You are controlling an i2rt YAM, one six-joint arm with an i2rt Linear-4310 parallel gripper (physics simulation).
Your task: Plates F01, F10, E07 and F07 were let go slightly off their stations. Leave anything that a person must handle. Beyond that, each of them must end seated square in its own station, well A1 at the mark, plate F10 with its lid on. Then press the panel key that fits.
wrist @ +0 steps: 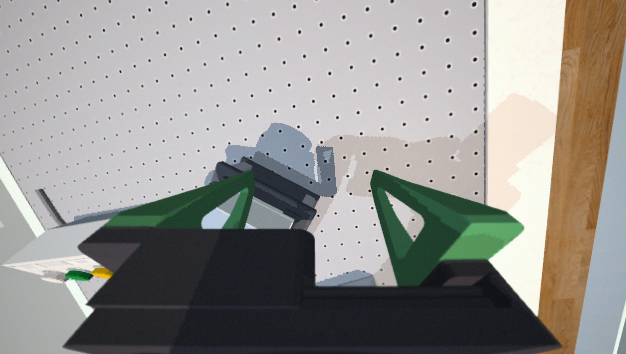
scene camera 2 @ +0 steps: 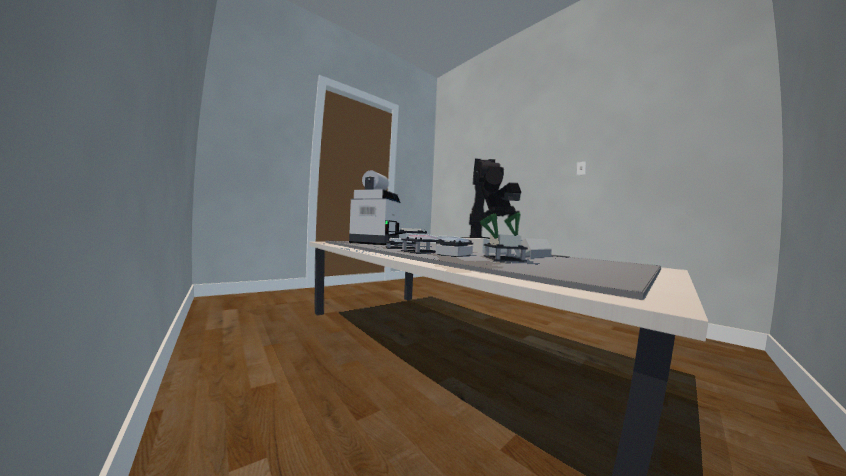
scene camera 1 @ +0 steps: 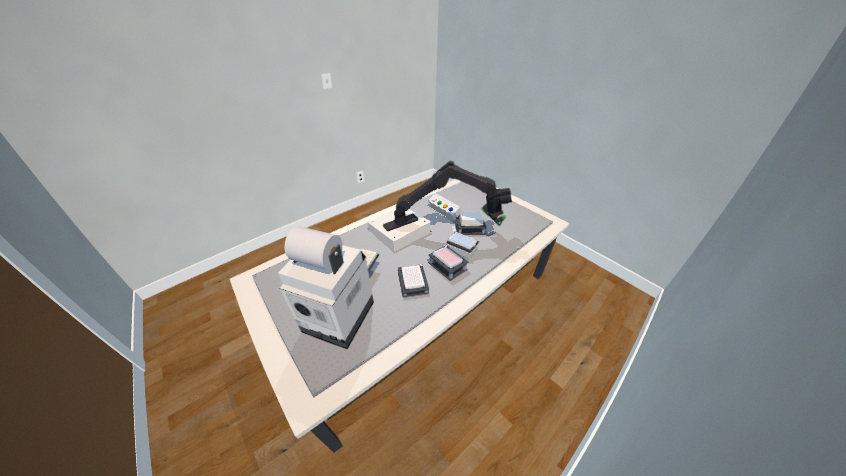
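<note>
My gripper point(scene camera 1: 495, 217) point(scene camera 2: 504, 235) point(wrist: 312, 176) is open and empty, low beside the far station. A pale plate point(scene camera 1: 471, 221) point(scene camera 2: 509, 240) point(wrist: 270, 216) is on that dark station; in the wrist view the left finger partly covers it. A light blue plate point(scene camera 1: 462, 241) stands on a low base, a pink plate point(scene camera 1: 447, 257) on a dark raised station, and a white plate with reddish wells point(scene camera 1: 412, 276) on another. Labels, well A1 marks and exact seating are too small to tell. The key panel point(scene camera 1: 443, 205) has white, green point(wrist: 79, 275), yellow point(wrist: 102, 273) and blue keys.
A tall white instrument point(scene camera 1: 331, 296) point(scene camera 2: 366, 220) with a roll on top stands at the other table end, with a pale item point(scene camera 1: 369, 260) partly hidden behind it. The arm's white base block point(scene camera 1: 408, 236) stands near the panel. The grey perforated mat point(wrist: 350, 65) covers much of the table.
</note>
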